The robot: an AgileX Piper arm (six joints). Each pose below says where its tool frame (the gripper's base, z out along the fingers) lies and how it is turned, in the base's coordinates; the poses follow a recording.
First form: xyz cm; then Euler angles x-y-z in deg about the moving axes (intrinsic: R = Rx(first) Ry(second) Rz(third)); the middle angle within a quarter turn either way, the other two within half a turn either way.
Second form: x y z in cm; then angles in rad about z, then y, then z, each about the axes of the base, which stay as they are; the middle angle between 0 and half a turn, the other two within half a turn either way. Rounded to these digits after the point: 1 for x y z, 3 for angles.
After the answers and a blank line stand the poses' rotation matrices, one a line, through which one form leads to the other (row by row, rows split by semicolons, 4 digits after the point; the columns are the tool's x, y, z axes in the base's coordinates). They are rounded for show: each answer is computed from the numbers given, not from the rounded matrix.
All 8 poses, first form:
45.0, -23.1, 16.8, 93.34, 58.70, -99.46
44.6, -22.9, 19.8, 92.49, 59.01, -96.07
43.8, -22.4, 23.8, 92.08, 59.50, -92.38
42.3, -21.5, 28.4, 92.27, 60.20, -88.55
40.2, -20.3, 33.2, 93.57, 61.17, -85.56
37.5, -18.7, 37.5, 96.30, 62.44, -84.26
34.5, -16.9, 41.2, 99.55, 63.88, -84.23
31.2, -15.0, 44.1, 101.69, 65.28, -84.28
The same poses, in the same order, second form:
45.0, -23.1, 16.8, -0.115, 1.601, -0.546
44.6, -22.9, 19.8, -0.069, 1.593, -0.540
43.8, -22.4, 23.8, -0.010, 1.589, -0.532
42.3, -21.5, 28.4, 0.060, 1.590, -0.520
40.2, -20.3, 33.2, 0.132, 1.601, -0.502
37.5, -18.7, 37.5, 0.198, 1.622, -0.479
34.5, -16.9, 41.2, 0.251, 1.644, -0.450
31.2, -15.0, 44.1, 0.286, 1.656, -0.424

-0.0854 0.5125 0.8545; -0.0827 0.8510 -0.5186; -0.9929 -0.1150 -0.0303
-0.0544 0.5120 0.8573; -0.0474 0.8562 -0.5144; -0.9974 -0.0686 -0.0224
-0.0211 0.5071 0.8616; 0.0005 0.8618 -0.5072; -0.9998 -0.0103 -0.0184
0.0126 0.4968 0.8678; 0.0615 0.8658 -0.4966; -0.9980 0.0596 -0.0197
0.0373 0.4808 0.8761; 0.1298 0.8669 -0.4813; -0.9908 0.1317 -0.0300
0.0463 0.4604 0.8865; 0.1973 0.8658 -0.4599; -0.9792 0.1962 -0.0508
0.0443 0.4380 0.8979; 0.2541 0.8643 -0.4342; -0.9662 0.2474 -0.0730
0.0417 0.4161 0.9084; 0.2903 0.8649 -0.4095; -0.9560 0.2807 -0.0847

